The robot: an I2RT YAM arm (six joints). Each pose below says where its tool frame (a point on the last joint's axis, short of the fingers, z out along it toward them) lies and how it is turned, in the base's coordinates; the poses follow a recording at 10 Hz.
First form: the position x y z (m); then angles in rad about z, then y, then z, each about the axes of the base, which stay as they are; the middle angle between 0 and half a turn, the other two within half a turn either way.
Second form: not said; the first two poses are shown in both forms.
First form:
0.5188 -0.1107 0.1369 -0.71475 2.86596 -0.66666
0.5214 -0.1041 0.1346 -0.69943 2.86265 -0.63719
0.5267 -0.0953 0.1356 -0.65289 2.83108 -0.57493
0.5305 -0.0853 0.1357 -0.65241 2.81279 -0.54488
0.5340 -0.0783 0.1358 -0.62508 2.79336 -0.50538
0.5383 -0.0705 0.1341 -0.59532 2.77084 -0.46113
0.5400 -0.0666 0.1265 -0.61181 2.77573 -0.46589
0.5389 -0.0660 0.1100 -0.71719 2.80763 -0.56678
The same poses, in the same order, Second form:
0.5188 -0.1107 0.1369 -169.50 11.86 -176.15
0.5214 -0.1041 0.1346 -169.55 12.16 -175.32
0.5267 -0.0953 0.1356 -168.97 14.05 -174.17
0.5305 -0.0853 0.1357 -168.30 14.87 -172.31
0.5340 -0.0783 0.1358 -168.01 16.06 -171.44
0.5383 -0.0705 0.1341 -167.70 17.46 -170.42
0.5400 -0.0666 0.1265 -167.59 17.03 -169.77
0.5389 -0.0660 0.1100 -167.15 14.30 -169.76

